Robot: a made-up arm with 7 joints.
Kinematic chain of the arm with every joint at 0, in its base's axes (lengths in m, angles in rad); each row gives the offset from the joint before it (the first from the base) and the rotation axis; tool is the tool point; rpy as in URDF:
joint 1: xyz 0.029 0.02 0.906 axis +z
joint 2: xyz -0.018 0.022 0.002 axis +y
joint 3: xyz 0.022 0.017 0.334 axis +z
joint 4: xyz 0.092 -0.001 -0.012 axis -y
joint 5: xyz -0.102 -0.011 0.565 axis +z
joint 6: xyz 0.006 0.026 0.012 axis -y
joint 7: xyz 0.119 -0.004 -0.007 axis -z
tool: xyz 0.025 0.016 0.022 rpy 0 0 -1.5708
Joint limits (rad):
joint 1: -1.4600..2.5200
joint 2: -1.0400..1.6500
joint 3: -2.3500..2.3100
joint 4: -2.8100..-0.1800
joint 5: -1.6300..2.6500
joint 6: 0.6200..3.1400
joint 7: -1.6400..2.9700
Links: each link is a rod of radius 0.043 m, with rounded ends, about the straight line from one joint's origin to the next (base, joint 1, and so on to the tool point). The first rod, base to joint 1, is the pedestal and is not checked.
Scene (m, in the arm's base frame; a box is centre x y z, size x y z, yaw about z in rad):
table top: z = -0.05
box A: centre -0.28 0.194 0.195 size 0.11 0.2 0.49 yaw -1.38
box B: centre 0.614 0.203 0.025 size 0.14 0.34 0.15 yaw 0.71
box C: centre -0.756 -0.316 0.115 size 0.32 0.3 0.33 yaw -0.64
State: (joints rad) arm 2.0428 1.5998 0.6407 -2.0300 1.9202 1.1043 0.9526
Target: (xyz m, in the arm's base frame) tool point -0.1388 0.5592 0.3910
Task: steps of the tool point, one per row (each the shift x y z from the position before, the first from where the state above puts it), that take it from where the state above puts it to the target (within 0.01 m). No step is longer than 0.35 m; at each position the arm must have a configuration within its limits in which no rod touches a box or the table.
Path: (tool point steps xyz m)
1: -0.2027 -0.0492 0.1776
2: -0.1145 -0.1098 0.2579
3: 0.0059 -0.1272 0.2985
4: -0.0732 0.2134 -0.2038
5: 0.0247 0.2473 -0.1923
6: 0.1318 0.2339 -0.1677
7: 0.2252 0.1728 -0.1316
8: 0.2834 0.0745 -0.0872
9: 0.2923 -0.0412 -0.0374
10: -0.1016 0.0686 0.0998
11: -0.1154 0.0253 0.1054

